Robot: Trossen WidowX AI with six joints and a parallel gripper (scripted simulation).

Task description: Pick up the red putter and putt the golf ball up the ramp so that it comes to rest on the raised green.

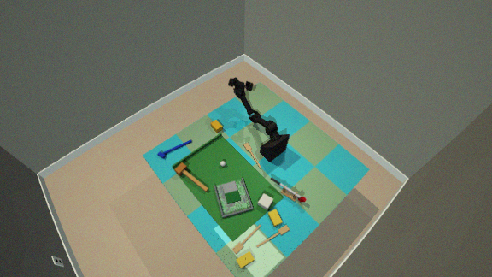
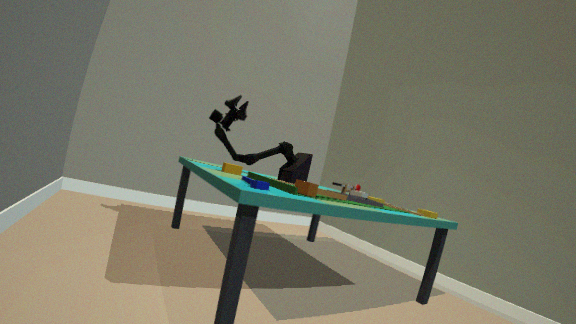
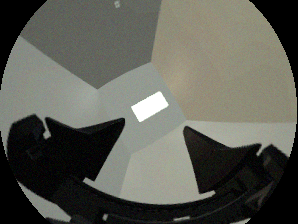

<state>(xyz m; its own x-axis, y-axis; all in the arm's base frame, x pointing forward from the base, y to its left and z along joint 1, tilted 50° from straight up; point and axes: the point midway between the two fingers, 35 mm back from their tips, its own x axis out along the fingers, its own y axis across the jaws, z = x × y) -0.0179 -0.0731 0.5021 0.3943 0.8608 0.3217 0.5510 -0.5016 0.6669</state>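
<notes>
Now: the red putter 730 mm to the left of my gripper tip, 380 mm below it and 260 mm ahead of it. Round my gripper tip: white golf ball: 430 mm ahead, 410 mm below, 230 mm to the left; blue putter: 610 mm ahead, 420 mm below, 150 mm to the right; yellow block: 420 mm below, 220 mm ahead, 70 mm to the right.
</notes>
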